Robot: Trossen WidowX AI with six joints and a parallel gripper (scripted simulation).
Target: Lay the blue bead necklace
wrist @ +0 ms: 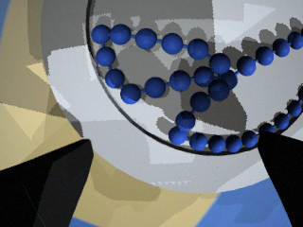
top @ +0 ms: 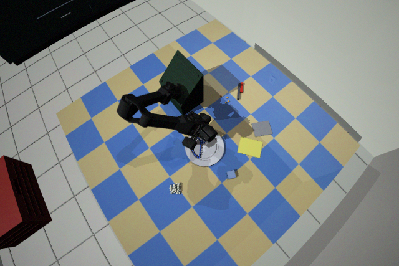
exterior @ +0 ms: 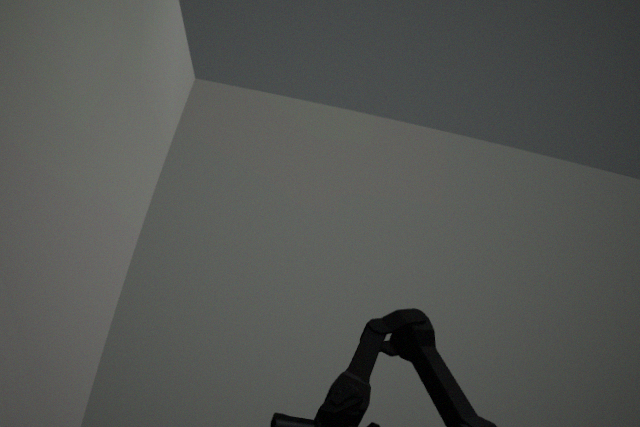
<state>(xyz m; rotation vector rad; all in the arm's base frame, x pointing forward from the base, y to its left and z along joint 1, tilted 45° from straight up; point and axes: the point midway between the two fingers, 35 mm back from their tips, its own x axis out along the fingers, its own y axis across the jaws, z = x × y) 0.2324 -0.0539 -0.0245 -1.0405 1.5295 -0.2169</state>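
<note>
Now: the round white bead board 60 mm ahead of my gripper tip and 10 mm below it. Also, from my gripper tip: small blue cube 250 mm ahead, 40 mm to the left, 10 mm below; grey square 320 mm to the left, 140 mm ahead, 20 mm below; yellow pad 200 mm to the left, 190 mm ahead, 20 mm below.
</note>
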